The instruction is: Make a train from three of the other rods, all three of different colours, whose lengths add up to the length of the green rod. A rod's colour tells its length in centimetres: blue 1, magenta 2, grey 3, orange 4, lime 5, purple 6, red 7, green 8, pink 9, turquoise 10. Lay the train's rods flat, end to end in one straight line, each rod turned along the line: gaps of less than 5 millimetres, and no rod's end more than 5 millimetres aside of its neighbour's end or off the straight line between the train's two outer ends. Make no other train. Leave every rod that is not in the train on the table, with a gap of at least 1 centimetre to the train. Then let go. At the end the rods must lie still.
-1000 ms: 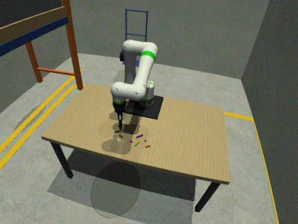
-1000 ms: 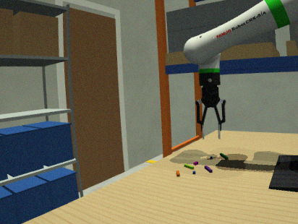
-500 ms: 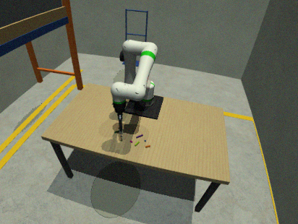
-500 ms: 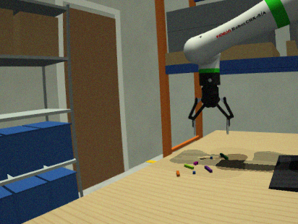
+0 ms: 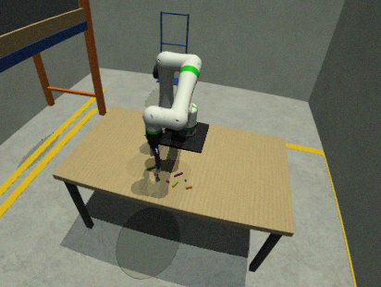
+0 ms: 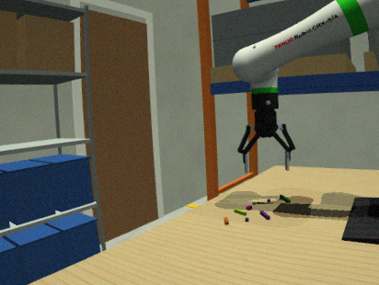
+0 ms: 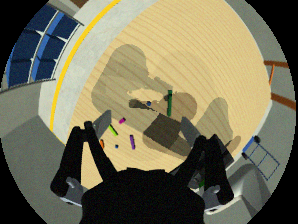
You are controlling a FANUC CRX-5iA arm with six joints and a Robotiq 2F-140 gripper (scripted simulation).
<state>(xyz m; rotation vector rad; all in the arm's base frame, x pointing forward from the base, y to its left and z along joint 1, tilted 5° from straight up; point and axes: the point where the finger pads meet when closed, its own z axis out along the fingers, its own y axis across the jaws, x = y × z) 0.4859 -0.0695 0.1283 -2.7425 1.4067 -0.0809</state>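
My gripper is now 12 cm above the magenta rod, 9 cm to the right of it and 3 cm short of it. From my hand the other things lie so: green rod (12 cm below, 5 cm to the right, 5 cm behind); lime rod (14 cm to the left, 12 cm below, 3 cm ahead); purple rod (14 cm to the left, 12 cm below, 5 cm behind).
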